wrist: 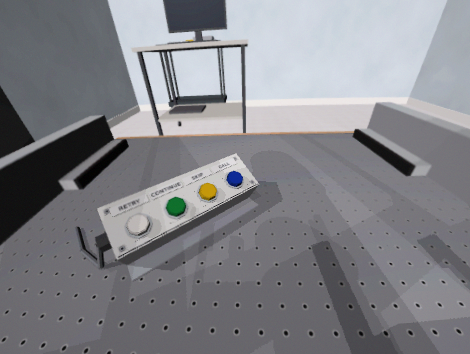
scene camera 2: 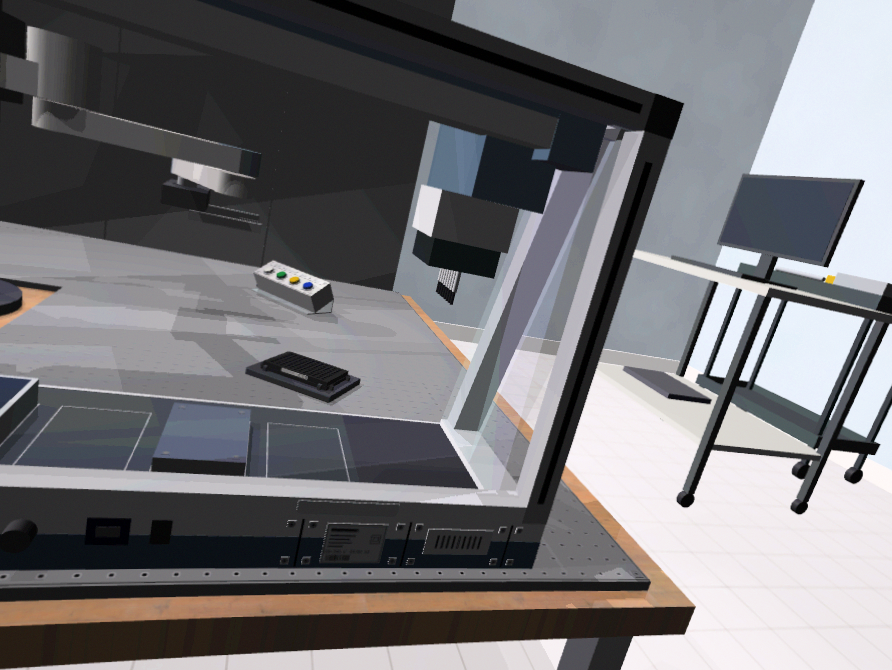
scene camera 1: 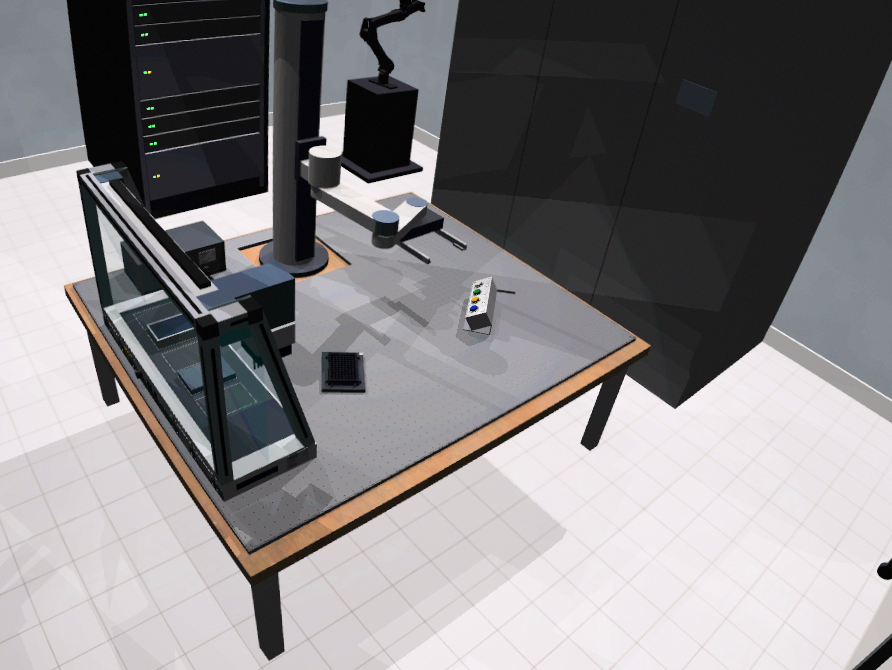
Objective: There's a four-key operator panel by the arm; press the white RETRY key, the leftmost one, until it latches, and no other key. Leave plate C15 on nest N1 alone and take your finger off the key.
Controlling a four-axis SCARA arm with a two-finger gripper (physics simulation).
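Where they show: gripper, between the fingertips: (wrist: 239, 124) (scene camera 2: 260, 223) (scene camera 1: 447, 254); arm's base, origin of its link: (scene camera 1: 294, 259).
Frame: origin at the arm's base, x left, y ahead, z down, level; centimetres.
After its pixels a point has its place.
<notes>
The operator panel (scene camera 1: 478, 320) @[y 68.3, x 25.8, z -6.0 cm] (scene camera 2: 286, 294) (wrist: 113, 237) @[y 52.9, x 40.9, z -7.5 cm] is a tilted white-topped box on the table. Its white RETRY key (scene camera 1: 478, 284) @[y 55.2, x 37.9, z -8.1 cm] (scene camera 2: 268, 270) @[y 54.6, x 37.4, z -7.9 cm] (wrist: 138, 225) @[y 54.3, x 38.2, z -8.1 cm] is leftmost in the wrist view, beside the green, yellow and blue keys. Whether it is latched cannot be told. My gripper (scene camera 1: 447, 253) @[y 50.8, x 25.5, z -21.1 cm] (scene camera 2: 260, 219) @[y 50.8, x 25.5, z -21.1 cm] (wrist: 239, 124) @[y 50.8, x 25.5, z -21.1 cm] is open and empty, above the table and on the arm's side of the panel, touching no key. The black plate C15 (scene camera 1: 342, 368) (scene camera 2: 305, 369) lies flat on the nest N1 (scene camera 1: 325, 387) (scene camera 2: 351, 387), apart from the gripper.
A glass-sided enclosure (scene camera 1: 208, 403) @[y 83.6, x -70.5, z -31.2 cm] (scene camera 2: 612, 288) @[y 83.9, x -70.5, z -33.8 cm] stands along one table edge, with a dark blue-grey unit (scene camera 1: 270, 288) @[y 77.8, x -52.3, z -49.5 cm] beside its frame. The arm's column (scene camera 1: 288, 144) @[y 4.9, x -5.6, z -46.4 cm] rises behind the nest. A thin bracket (scene camera 1: 506, 292) @[y 57.0, x 51.5, z -1.4 cm] (wrist: 90, 254) @[y 54.0, x 47.7, z -1.9 cm] projects by the panel's RETRY end.
</notes>
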